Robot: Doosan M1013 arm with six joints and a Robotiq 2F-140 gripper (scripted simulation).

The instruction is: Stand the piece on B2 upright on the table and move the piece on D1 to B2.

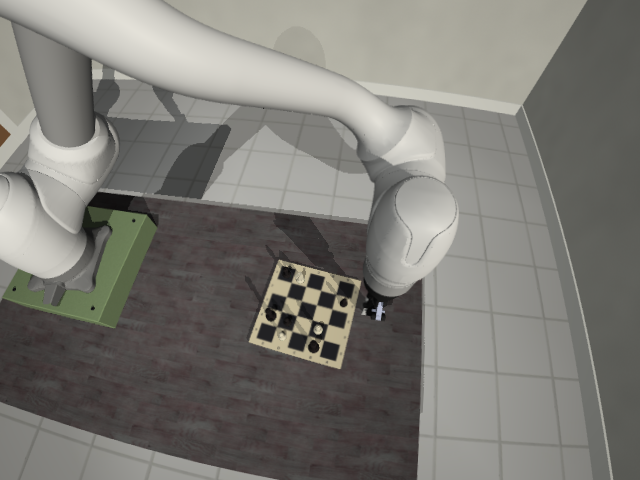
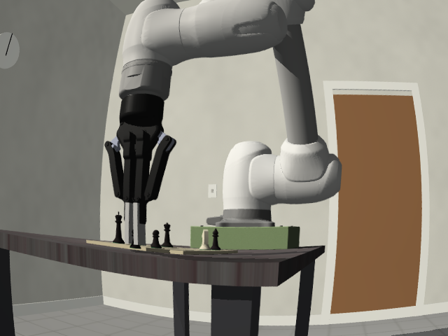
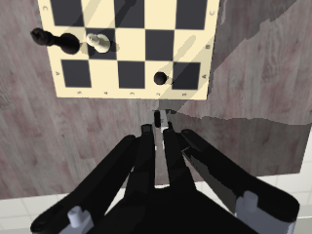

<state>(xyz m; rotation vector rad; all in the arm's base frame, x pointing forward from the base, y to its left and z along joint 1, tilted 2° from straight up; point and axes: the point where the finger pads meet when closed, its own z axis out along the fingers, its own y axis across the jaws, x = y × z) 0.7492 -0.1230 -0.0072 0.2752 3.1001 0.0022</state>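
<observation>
My hand is 140 mm past the chessboard and 40 mm above it. Round my hand: white pawn (200 mm behind, 60 mm to the right, 20 mm below).
</observation>
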